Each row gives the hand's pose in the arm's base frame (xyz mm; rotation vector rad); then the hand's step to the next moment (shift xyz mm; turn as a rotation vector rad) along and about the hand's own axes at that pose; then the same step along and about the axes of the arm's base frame.
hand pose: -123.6 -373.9 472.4 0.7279 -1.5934 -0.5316
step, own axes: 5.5 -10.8 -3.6 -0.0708 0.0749 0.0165
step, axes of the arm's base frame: 4.9 -11.2 -3.2 -0.0237 0.1016 0.0008
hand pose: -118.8 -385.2 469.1 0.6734 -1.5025 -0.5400
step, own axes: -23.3 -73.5 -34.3 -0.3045 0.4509 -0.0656
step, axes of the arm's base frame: 40.0 -33.6 -66.3 0.0233 0.5383 0.0999
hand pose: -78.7 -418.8 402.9 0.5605 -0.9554 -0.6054
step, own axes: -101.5 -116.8 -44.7 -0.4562 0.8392 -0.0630
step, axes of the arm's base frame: -31.9 -4.3 -157.8 0.0407 0.9155 0.2766
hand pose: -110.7 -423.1 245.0 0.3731 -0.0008 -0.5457
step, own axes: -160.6 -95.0 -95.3 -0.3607 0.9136 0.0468
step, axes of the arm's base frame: -176.3 39.4 -106.2 0.1493 0.8878 0.3956
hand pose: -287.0 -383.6 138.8 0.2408 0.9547 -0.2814
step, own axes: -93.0 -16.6 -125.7 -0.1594 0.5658 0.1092
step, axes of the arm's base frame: -152.7 37.2 5.7 0.1888 0.5155 0.2367
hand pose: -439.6 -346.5 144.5 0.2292 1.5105 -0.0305
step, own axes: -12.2 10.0 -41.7 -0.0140 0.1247 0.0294
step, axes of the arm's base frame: -40.2 15.3 11.6 0.0482 0.1153 0.0315
